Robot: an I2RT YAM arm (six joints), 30 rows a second.
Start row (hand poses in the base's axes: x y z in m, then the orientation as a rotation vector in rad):
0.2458, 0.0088, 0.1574, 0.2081, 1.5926, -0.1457
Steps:
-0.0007, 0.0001, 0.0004, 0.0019, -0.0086, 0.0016
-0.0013, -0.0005, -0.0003, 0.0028, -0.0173, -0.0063
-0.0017, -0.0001, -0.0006, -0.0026, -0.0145, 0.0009
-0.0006, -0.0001, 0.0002, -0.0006, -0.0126, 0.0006
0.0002, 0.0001, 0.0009, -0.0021, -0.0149, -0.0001
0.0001, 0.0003, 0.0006, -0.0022, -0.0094, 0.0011
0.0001, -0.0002, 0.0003, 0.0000, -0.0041, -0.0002
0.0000, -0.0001, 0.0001, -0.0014, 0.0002, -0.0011
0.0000, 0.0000, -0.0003, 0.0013, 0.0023, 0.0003
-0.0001, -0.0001, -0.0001, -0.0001, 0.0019, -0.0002
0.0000, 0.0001, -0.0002, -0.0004, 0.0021, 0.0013
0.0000, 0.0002, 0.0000, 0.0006, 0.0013, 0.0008
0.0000, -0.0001, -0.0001, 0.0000, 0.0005, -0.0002
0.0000, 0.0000, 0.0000, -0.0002, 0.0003, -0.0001
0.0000, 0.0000, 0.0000, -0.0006, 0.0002, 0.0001
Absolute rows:
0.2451, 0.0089, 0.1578, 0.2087, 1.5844, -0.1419
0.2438, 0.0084, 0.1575, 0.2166, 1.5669, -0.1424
0.2421, 0.0083, 0.1569, 0.2145, 1.5523, -0.1419
0.2415, 0.0082, 0.1571, 0.2141, 1.5398, -0.1403
0.2417, 0.0083, 0.1580, 0.2131, 1.5248, -0.1401
0.2418, 0.0086, 0.1586, 0.2109, 1.5153, -0.1397
0.2419, 0.0084, 0.1589, 0.2112, 1.5112, -0.1394
0.2419, 0.0083, 0.1590, 0.2109, 1.5112, -0.1414
0.2419, 0.0083, 0.1587, 0.2116, 1.5136, -0.1405
0.2418, 0.0082, 0.1586, 0.2116, 1.5155, -0.1410
0.2418, 0.0083, 0.1584, 0.2102, 1.5177, -0.1405
0.2418, 0.0085, 0.1584, 0.2100, 1.5191, -0.1396
0.2418, 0.0084, 0.1583, 0.2101, 1.5196, -0.1398
0.2418, 0.0084, 0.1583, 0.2100, 1.5199, -0.1401
0.2418, 0.0084, 0.1583, 0.2094, 1.5200, -0.1405

